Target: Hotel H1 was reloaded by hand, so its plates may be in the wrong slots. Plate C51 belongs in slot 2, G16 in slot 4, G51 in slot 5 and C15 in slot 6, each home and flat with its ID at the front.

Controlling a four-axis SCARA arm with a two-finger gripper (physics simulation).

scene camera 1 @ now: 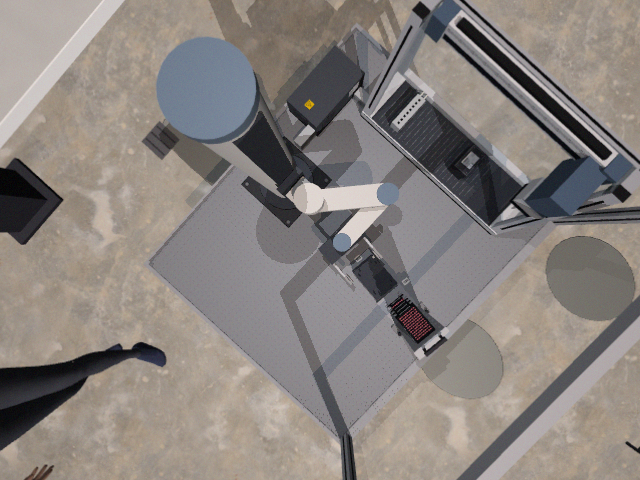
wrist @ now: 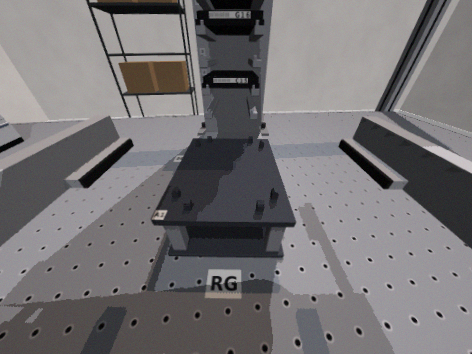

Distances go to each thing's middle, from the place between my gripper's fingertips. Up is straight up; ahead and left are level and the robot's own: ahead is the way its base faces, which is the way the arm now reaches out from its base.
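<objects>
My hand: 6 cm short of the regrip stand (scene camera 1: 376,279), 7 cm above it. Counted from my hand, plate G51 (scene camera 1: 414,322): 23 cm ahead, 2 cm to the right, 15 cm above. Dark box (scene camera 1: 328,85), from my hand: 65 cm behind, 45 cm to the left, 7 cm below.
</objects>
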